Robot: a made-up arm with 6 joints. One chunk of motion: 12 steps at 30 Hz.
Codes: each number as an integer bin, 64 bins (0 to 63) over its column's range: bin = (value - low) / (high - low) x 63, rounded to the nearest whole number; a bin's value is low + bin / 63 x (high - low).
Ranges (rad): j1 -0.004..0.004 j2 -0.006..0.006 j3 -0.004..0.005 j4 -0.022..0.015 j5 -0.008..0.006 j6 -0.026..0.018
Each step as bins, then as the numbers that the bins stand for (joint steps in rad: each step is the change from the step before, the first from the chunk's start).
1 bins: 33 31 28 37 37 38
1 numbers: 0.00019 -0.00010 0.00000 -0.00027 0.00022 0.00054
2 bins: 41 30 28 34 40 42
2 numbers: 0.00121 -0.00029 0.00000 -0.00203 0.00089 0.00333
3 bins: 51 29 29 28 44 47
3 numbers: 0.00248 -0.00048 0.00014 -0.00556 0.00178 0.00683
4 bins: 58 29 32 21 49 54
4 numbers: 0.00337 -0.00048 0.00057 -0.00967 0.00289 0.01171
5 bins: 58 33 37 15 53 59
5 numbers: 0.00337 0.00029 0.00129 -0.01319 0.00378 0.01521
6 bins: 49 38 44 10 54 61
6 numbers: 0.00222 0.00124 0.00229 -0.01613 0.00400 0.01660
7 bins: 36 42 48 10 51 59
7 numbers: 0.00057 0.00200 0.00286 -0.01613 0.00333 0.01521
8 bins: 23 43 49 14 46 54
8 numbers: -0.00108 0.00219 0.00300 -0.01378 0.00222 0.01171
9 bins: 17 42 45 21 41 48
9 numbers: -0.00184 0.00200 0.00243 -0.00967 0.00111 0.00752
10 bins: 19 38 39 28 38 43
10 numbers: -0.00159 0.00124 0.00157 -0.00556 0.00044 0.00403
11 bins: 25 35 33 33 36 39
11 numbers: -0.00083 0.00067 0.00071 -0.00262 0.00000 0.00124
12 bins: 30 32 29 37 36 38
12 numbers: -0.00019 0.00010 0.00014 -0.00027 0.00000 0.00054
